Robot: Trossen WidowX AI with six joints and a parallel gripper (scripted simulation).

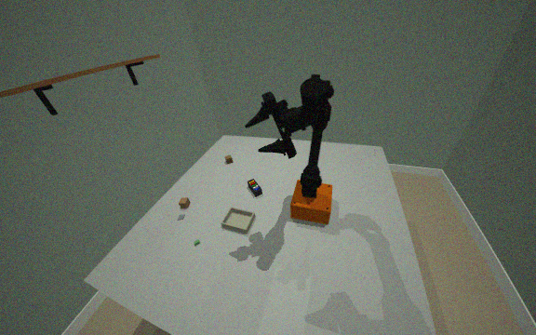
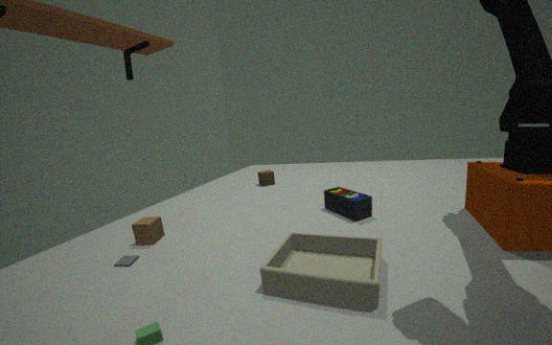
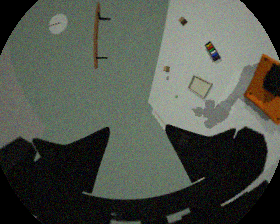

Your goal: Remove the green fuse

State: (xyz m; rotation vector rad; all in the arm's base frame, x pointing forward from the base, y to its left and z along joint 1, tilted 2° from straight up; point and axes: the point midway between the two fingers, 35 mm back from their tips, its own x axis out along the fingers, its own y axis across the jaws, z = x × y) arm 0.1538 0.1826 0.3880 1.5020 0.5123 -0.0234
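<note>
My gripper tip is 45 cm above the green fuse, 27 cm to the left of it and 13 cm short of it. Also, from my gripper tip: green block: 47 cm below, 31 cm ahead, 10 cm to the left; then tray: 47 cm below, 15 cm ahead, 5 cm to the right; then grey flat piece: 48 cm below, 47 cm ahead, 2 cm to the right.
</note>
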